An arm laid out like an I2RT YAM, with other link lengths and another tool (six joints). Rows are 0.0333 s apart.
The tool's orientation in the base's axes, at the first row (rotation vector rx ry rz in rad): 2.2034 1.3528 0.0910
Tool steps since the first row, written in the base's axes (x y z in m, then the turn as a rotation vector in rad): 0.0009 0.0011 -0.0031 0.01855 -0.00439 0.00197; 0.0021 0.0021 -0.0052 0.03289 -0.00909 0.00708; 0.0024 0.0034 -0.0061 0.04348 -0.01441 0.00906; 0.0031 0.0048 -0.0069 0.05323 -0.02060 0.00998; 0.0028 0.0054 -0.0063 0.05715 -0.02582 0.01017; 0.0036 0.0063 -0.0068 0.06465 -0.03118 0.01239; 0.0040 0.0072 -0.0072 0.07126 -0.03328 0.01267; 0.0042 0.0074 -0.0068 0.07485 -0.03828 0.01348; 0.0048 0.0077 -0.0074 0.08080 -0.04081 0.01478; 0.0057 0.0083 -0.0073 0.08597 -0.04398 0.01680; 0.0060 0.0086 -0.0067 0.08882 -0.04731 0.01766; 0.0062 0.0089 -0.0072 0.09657 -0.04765 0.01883
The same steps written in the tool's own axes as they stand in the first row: 0.0021 -0.0011 0.0025 0.00499 0.01740 0.00628; 0.0039 -0.0015 0.0042 0.00696 0.03304 0.00864; 0.0054 -0.0022 0.0046 0.00725 0.04435 0.01267; 0.0071 -0.0025 0.0049 0.00663 0.05478 0.01768; 0.0073 -0.0026 0.0040 0.00412 0.05983 0.02098; 0.0086 -0.0026 0.0043 0.00280 0.06878 0.02379; 0.0096 -0.0027 0.0044 0.00423 0.07497 0.02661; 0.0098 -0.0024 0.0041 0.00160 0.07997 0.02919; 0.0105 -0.0024 0.0047 0.00211 0.08626 0.03110; 0.0114 -0.0018 0.0046 0.00154 0.09249 0.03241; 0.0117 -0.0014 0.0041 -0.00006 0.09635 0.03400; 0.0121 -0.0015 0.0045 0.00321 0.10327 0.03572
